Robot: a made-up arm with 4 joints.
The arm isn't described. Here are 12 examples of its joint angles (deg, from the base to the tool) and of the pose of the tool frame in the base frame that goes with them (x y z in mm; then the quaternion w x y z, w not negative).
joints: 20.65 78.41 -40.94 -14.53
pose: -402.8 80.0 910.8 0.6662 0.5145 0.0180 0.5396
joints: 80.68 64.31 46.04 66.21
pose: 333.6 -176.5 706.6 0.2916 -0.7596 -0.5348 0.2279
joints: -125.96 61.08 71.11 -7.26
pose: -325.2 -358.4 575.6 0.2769 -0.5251 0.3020 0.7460
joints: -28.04 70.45 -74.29 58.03
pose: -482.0 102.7 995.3 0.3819 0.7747 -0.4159 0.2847
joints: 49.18 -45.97 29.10 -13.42
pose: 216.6 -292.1 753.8 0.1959 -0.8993 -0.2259 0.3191
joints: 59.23 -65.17 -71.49 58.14
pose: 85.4 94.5 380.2 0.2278 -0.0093 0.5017 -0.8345
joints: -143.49 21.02 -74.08 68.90
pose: -544.2 55.3 389.9 0.0398 0.5565 -0.5101 0.6546
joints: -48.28 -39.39 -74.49 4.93
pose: -223.2 244.2 1036.2 0.7586 0.6249 0.1845 -0.0079
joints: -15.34 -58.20 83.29 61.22
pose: 108.2 -159.9 602.1 0.6381 -0.6174 -0.4270 0.1715
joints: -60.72 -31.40 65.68 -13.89
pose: -228.7 -360.9 809.6 0.1980 -0.6300 -0.2877 -0.6936
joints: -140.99 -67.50 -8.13 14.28
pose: -567.8 -98.0 740.7 0.4411 0.6365 0.1181 0.6216
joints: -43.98 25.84 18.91 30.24
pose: -431.7 -209.9 1030.0 0.2727 0.6955 0.3272 0.5787
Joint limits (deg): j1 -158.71..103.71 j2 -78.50..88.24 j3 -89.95..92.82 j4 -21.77..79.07
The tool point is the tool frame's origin. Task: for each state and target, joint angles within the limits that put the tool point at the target. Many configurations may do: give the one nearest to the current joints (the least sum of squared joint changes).
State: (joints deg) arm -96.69 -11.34 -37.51 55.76
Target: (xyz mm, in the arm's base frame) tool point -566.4 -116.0 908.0
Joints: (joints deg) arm -90.43 -2.57 -4.23 47.73
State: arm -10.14 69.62 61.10 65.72
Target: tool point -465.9 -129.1 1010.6
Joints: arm -39.97 88.24 52.84 78.87
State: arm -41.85 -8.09 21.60 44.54
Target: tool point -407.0 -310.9 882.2
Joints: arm -84.35 -7.15 47.94 17.22
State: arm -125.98 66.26 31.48 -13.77
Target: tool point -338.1 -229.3 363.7
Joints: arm -104.05 58.08 14.76 -8.14
